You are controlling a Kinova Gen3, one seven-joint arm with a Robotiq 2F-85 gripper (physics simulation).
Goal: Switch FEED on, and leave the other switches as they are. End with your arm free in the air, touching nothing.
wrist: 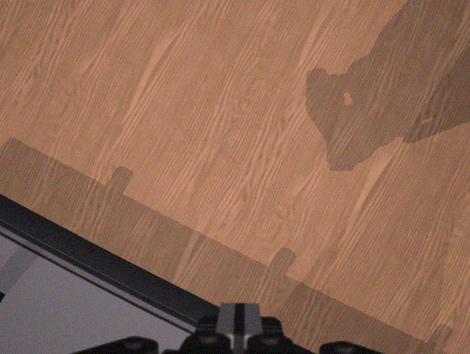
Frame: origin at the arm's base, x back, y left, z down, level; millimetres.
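Seen in the pictures: gripper, between the fingertips: (pixel 239 329).
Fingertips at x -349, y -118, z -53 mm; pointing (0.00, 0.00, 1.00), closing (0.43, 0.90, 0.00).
Note:
A point is followed by its place in that frame.
The grey switch panel (pixel 85 305) {y -185, x -396, z 19 mm} shows in part at the lower left of the wrist view, with its dark side wall (pixel 110 262) {y -191, x -383, z 64 mm} running diagonally down to the right. The FEED switch, its lever and its labels do not show. A sliver of something black is cut off at the left edge, too little to identify. My gripper (pixel 239 329) {y -118, x -349, z -53 mm} is shut with nothing between its fingers, at the bottom centre of the view. Its tips overlap the panel's edge in the picture; their height above it cannot be told.
The wooden table (pixel 200 100) {y -188, x -267, z 87 mm} fills most of the view beyond the panel. The panel's shadow (pixel 155 235) {y -176, x -360, z 87 mm} lies along its side, with three short lever-shaped shadows sticking out. The arm's shadow (pixel 390 85) {y -80, x -202, z 87 mm} falls at the upper right.

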